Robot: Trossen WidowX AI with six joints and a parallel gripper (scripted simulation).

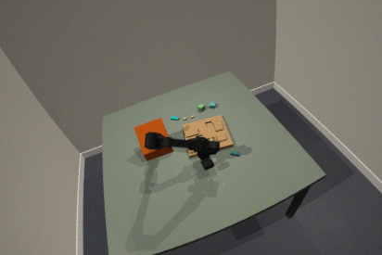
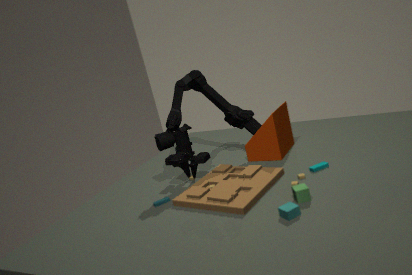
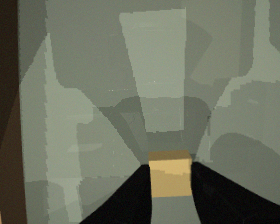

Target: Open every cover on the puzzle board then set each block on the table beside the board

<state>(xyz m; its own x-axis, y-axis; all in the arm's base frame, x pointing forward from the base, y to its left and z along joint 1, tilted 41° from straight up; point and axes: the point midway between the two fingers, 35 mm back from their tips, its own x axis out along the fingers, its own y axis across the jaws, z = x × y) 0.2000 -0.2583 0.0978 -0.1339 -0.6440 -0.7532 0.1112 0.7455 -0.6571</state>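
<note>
Now: the tan puzzle board 110 mm ahead of my gripper tip, 180 mm to the left of it and 10 mm above it. Round my gripper tip: flat teal piece 500 mm to the left; green cube 220 mm ahead, 460 mm to the left, 10 mm above; teal cube 310 mm ahead, 440 mm to the left, 10 mm above.
</note>
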